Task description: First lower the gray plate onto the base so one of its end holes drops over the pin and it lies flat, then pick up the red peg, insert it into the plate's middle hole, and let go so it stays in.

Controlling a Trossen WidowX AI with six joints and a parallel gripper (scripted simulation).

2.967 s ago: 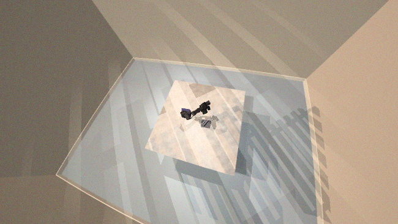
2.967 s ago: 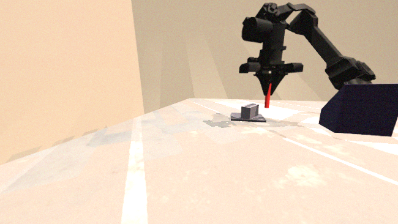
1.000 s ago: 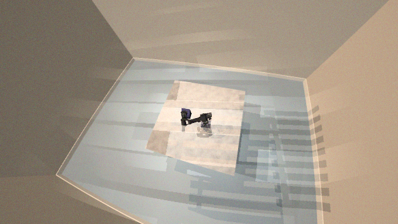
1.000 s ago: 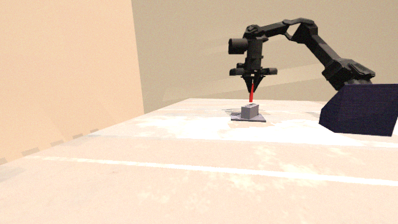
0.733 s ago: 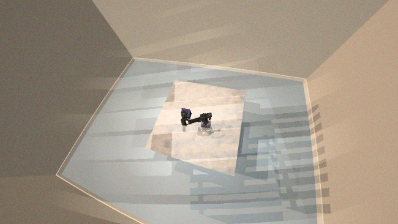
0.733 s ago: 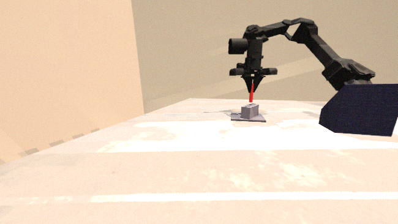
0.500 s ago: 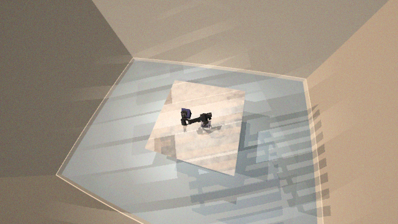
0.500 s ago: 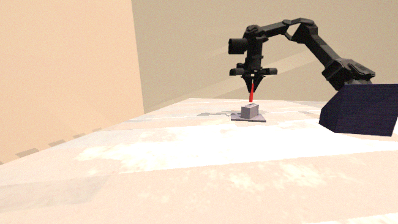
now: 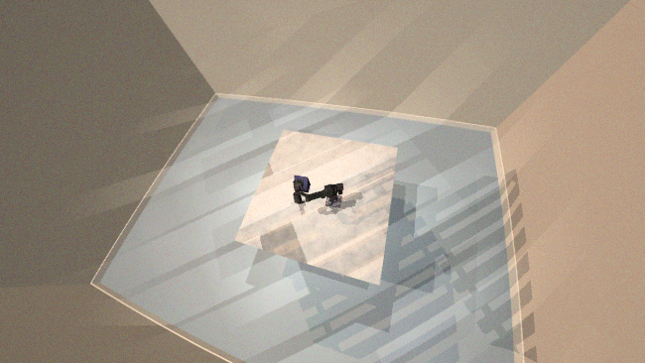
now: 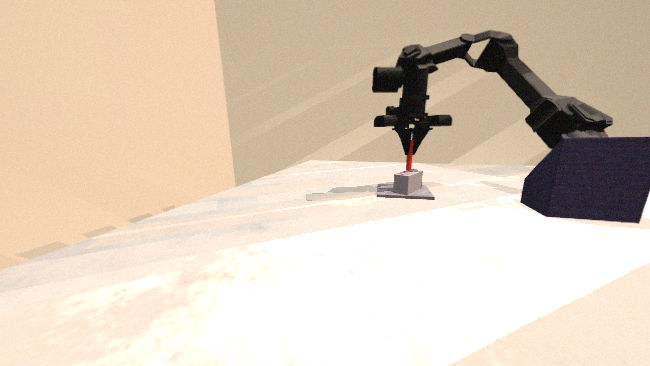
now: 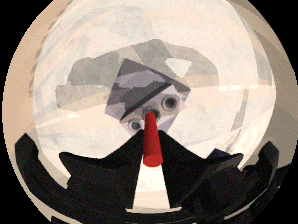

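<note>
The gray plate lies 6 cm below my gripper tip. From my gripper tip the other things lie so: square base (1 cm ahead, 1 cm to the left, 10 cm below); then red peg (right at my gripper tip).
</note>
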